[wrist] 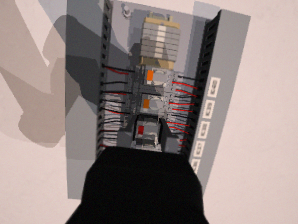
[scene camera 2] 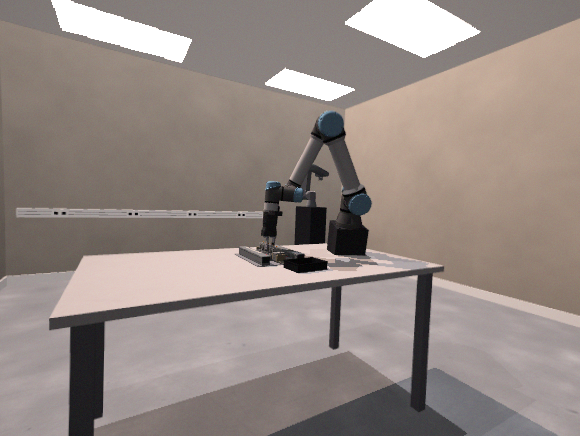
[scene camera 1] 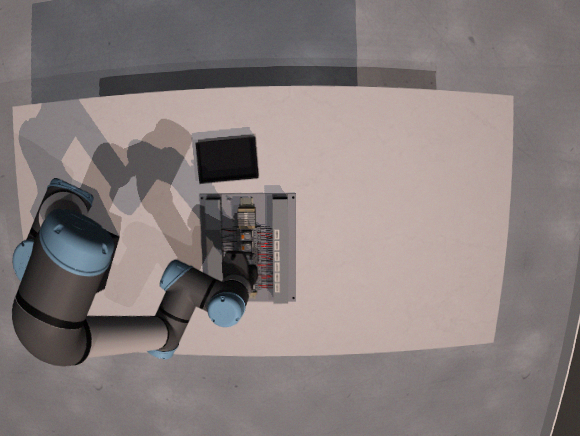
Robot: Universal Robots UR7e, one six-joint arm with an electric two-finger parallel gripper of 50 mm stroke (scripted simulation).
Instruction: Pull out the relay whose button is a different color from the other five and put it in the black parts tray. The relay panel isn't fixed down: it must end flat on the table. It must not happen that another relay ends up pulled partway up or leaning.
Scene:
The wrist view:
my gripper: 147, 123
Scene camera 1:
black parts tray: 216, 161

